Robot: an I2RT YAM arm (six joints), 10 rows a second.
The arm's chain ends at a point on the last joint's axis. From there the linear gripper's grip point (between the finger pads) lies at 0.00 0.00 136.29 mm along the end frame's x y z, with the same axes.
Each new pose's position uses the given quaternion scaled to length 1; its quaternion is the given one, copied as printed.
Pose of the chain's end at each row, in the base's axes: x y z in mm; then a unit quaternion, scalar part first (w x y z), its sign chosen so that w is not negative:
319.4, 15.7, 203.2, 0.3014, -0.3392, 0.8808, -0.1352
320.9, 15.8, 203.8, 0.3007, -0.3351, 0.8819, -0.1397
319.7, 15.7, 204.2, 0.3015, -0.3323, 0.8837, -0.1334
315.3, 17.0, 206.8, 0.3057, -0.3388, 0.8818, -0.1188
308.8, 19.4, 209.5, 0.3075, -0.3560, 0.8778, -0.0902
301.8, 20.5, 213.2, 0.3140, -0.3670, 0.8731, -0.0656
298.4, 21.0, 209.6, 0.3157, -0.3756, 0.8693, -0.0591
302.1, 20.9, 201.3, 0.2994, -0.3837, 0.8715, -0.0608
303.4, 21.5, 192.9, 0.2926, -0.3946, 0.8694, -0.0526
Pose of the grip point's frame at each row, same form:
404.3, 11.1, 96.7, 0.3014, -0.3392, 0.8808, -0.1352
405.9, 9.7, 97.5, 0.3007, -0.3351, 0.8819, -0.1397
404.4, 10.9, 97.5, 0.3015, -0.3323, 0.8837, -0.1334
399.8, 16.7, 99.8, 0.3057, -0.3388, 0.8818, -0.1188
391.1, 27.7, 101.2, 0.3075, -0.3560, 0.8778, -0.0902
383.1, 36.3, 105.0, 0.3140, -0.3670, 0.8731, -0.0656
379.3, 39.3, 101.4, 0.3157, -0.3756, 0.8693, -0.0591
379.6, 37.8, 90.4, 0.2994, -0.3837, 0.8715, -0.0608
378.4, 40.5, 80.7, 0.2926, -0.3946, 0.8694, -0.0526

